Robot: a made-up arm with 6 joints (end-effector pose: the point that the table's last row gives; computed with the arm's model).
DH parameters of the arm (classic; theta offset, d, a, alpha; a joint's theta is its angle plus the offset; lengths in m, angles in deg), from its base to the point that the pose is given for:
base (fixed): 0 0 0 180
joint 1: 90 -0.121 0.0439 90
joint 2: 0 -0.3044 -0.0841 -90
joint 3: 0 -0.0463 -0.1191 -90
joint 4: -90 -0.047 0.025 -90
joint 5: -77.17 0 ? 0
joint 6: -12.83 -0.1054 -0.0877 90
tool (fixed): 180 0.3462 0 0
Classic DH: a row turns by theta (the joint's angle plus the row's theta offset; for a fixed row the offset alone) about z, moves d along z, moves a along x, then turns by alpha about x.
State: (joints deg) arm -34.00 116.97 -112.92 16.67 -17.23 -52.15
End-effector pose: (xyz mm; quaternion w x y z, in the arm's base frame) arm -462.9 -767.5 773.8 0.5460 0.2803 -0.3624 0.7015
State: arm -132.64 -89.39 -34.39 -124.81 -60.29 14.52
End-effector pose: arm -204.2 -34.4 -454.6 0.2624 -0.4414 0.5228 0.6804
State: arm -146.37 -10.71 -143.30 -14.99 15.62 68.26
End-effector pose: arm 353.1 -263.0 465.6 0.5429 -0.2324 -0.5850 -0.5559
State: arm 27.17 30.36 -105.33 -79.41 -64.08 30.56
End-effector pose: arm -428.6 640.3 519.7 0.4285 0.3568 0.3424 0.7562
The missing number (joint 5, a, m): -0.395
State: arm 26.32 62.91 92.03 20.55 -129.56 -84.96
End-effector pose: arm 43.1 736.2 293.6 0.5416 -0.5353 -0.3640 -0.5363
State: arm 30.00 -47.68 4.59 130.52 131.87 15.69
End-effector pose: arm -699.6 460.8 8.9 0.2749 -0.2994 0.0723 0.9108
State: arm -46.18 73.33 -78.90 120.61 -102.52 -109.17
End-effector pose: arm 389.3 -157.3 -2.5 0.4890 -0.1884 0.8466 -0.0924
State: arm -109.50 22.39 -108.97 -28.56 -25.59 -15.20
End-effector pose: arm -284.9 -841.7 558.0 0.4184 0.2111 -0.0891 -0.8789
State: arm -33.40 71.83 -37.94 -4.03 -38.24 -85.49
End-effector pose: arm -267.0 486.7 642.5 0.3062 -0.1298 0.5585 0.7599
